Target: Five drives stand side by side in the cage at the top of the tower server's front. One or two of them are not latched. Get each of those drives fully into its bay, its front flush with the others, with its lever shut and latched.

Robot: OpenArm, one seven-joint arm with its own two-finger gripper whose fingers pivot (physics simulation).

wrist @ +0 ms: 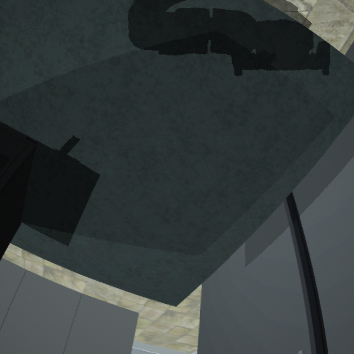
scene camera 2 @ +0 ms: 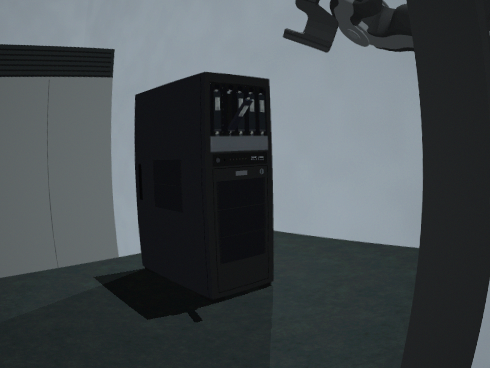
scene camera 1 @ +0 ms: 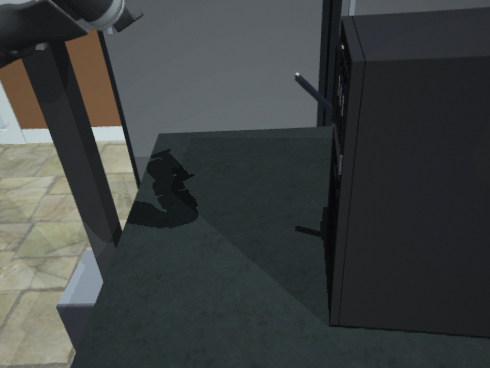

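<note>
The dark tower server stands upright on the table. Five drives stand side by side in its top cage. The second drive from the left in scene camera 2 has its lever swung out, slanting up and away from the front. The levers of the other four look upright and shut. Whether any drive sits slightly proud is too small to tell. My gripper is open and empty, high up in front of the tower, well apart from the lever. Its fingers do not show in the wrist view.
The dark green table carries shadows of the arm, tower and lever. A dark post stands on the arm's side. A grey cabinet stands behind the tower in scene camera 2.
</note>
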